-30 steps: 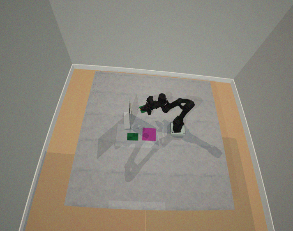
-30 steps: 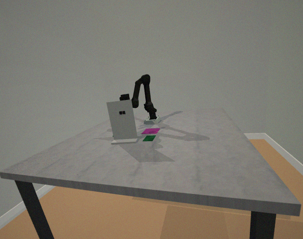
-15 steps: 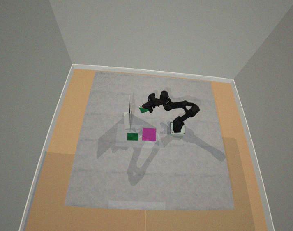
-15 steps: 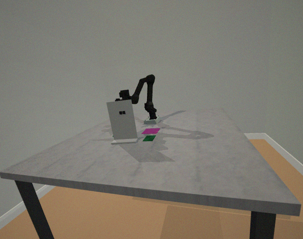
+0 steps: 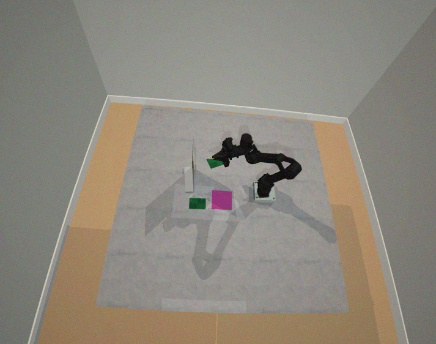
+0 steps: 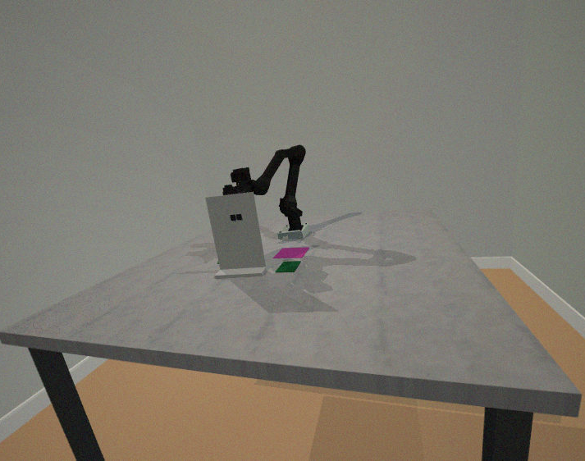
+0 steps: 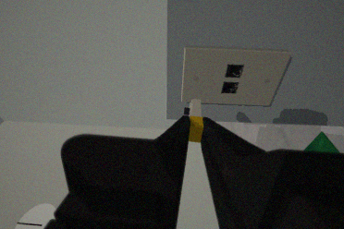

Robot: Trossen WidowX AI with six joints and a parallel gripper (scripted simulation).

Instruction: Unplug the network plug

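Right now my gripper tip is 250 mm above the magenta marked square, 140 mm to the right of it and 70 mm past it. The rest, counted from my gripper tip: upright grey panel: 120 mm below, 110 mm ahead.
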